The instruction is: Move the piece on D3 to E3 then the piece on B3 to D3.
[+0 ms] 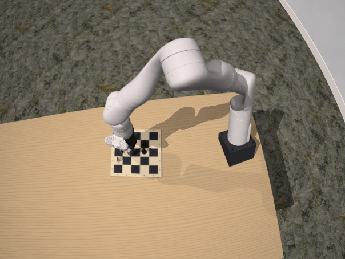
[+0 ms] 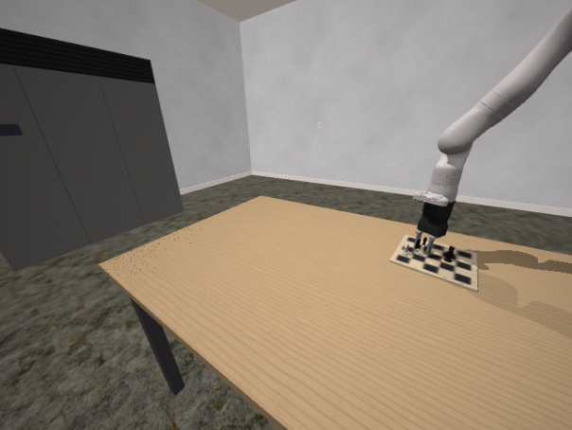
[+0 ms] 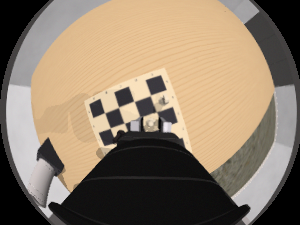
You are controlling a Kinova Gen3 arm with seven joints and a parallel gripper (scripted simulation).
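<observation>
Now: hand 4 cm short of the light piece, 3 cm to the right of it and 1 cm above it. From my hand the other things lie so: chessboard: 4 cm behind, 3 cm below.
</observation>
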